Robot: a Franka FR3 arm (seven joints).
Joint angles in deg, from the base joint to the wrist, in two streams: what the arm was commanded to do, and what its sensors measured. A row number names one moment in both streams.
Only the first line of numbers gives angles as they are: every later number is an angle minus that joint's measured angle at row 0.
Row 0, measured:
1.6 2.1 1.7 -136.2 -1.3 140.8 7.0
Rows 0 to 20, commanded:
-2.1 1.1 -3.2 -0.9 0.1 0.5 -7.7
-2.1 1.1 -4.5 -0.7 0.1 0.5 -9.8
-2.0 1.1 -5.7 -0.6 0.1 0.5 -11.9
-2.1 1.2 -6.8 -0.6 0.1 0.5 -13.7
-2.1 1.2 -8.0 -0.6 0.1 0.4 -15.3
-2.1 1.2 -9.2 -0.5 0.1 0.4 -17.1
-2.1 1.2 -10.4 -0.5 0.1 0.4 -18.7
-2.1 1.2 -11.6 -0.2 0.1 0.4 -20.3
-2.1 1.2 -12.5 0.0 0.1 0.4 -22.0
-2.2 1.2 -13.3 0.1 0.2 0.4 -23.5
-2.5 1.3 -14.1 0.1 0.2 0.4 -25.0
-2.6 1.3 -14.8 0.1 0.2 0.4 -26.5
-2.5 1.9 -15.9 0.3 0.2 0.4 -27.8
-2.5 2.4 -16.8 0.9 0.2 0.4 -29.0
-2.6 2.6 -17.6 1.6 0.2 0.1 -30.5
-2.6 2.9 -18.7 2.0 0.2 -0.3 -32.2
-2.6 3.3 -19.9 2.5 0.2 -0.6 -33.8
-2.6 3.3 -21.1 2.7 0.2 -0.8 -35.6
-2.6 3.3 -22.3 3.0 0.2 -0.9 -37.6
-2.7 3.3 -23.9 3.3 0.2 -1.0 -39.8
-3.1 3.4 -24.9 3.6 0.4 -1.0 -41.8
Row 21, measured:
-2.2 1.8 -22.1 1.8 0.0 -0.1 -36.0
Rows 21 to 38, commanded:
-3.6 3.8 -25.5 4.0 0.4 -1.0 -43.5
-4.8 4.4 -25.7 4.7 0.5 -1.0 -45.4
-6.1 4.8 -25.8 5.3 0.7 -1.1 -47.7
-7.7 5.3 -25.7 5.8 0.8 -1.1 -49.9
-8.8 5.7 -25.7 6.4 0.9 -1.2 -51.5
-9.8 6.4 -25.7 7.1 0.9 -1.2 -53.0
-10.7 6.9 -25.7 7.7 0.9 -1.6 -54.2
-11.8 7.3 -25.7 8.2 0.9 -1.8 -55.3
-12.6 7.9 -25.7 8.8 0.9 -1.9 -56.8
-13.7 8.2 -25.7 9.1 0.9 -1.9 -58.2
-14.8 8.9 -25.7 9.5 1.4 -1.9 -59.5
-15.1 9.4 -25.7 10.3 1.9 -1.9 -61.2
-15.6 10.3 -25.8 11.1 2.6 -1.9 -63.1
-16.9 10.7 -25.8 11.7 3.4 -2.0 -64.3
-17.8 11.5 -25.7 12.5 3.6 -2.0 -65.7
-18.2 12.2 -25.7 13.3 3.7 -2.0 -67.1
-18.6 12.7 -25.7 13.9 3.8 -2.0 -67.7
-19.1 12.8 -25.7 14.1 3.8 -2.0 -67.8
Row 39, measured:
-17.1 9.8 -26.3 10.9 2.1 -0.4 -64.8
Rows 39 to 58, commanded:
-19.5 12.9 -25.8 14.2 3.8 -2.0 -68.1
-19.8 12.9 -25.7 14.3 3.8 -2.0 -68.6
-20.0 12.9 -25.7 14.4 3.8 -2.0 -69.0
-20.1 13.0 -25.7 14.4 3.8 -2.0 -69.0
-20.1 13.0 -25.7 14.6 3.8 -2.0 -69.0
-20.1 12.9 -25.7 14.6 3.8 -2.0 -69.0
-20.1 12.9 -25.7 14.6 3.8 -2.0 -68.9
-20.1 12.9 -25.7 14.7 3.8 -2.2 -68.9
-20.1 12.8 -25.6 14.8 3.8 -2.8 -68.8
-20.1 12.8 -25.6 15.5 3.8 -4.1 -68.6
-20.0 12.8 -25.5 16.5 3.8 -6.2 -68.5
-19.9 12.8 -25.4 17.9 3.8 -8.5 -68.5
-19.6 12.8 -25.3 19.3 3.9 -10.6 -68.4
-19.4 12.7 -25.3 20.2 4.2 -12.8 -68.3
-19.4 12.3 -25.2 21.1 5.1 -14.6 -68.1
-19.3 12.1 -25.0 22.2 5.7 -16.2 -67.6
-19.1 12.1 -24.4 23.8 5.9 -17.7 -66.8
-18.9 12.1 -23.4 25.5 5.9 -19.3 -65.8
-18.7 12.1 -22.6 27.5 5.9 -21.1 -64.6
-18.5 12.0 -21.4 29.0 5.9 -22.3 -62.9
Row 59, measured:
-19.1 11.9 -24.0 23.6 4.7 -17.0 -66.5
